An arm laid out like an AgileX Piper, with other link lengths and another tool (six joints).
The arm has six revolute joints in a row. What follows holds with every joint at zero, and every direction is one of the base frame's. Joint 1 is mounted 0.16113 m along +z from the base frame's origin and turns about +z. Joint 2 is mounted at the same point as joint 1 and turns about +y. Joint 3 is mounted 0.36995 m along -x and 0.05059 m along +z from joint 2 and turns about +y. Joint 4 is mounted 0.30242 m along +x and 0.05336 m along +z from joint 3 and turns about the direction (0.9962, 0, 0.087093). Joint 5 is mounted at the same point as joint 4 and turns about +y. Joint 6 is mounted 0.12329 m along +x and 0.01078 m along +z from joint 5 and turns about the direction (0.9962, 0, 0.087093). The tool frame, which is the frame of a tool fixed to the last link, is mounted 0.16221 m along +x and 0.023 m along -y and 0.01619 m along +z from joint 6; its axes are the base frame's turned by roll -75.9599, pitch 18.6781 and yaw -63.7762 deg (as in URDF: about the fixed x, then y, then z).
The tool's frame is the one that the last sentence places.
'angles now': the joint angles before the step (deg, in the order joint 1, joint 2, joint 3, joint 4, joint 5, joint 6). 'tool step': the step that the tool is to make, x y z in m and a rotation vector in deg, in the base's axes. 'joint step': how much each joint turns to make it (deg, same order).
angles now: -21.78, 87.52, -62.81, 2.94, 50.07, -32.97
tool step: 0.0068, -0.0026, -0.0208, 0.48, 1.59, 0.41
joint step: 0.00, 3.00, -0.01, 0.06, -1.31, -0.52
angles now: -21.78, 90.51, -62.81, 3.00, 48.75, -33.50
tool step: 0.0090, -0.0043, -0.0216, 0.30, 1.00, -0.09
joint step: -0.01, 3.19, 0.00, -0.05, -2.16, 0.00
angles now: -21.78, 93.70, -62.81, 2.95, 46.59, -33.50
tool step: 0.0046, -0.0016, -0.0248, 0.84, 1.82, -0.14
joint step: -0.01, 3.34, -0.01, 0.16, -1.34, 0.00
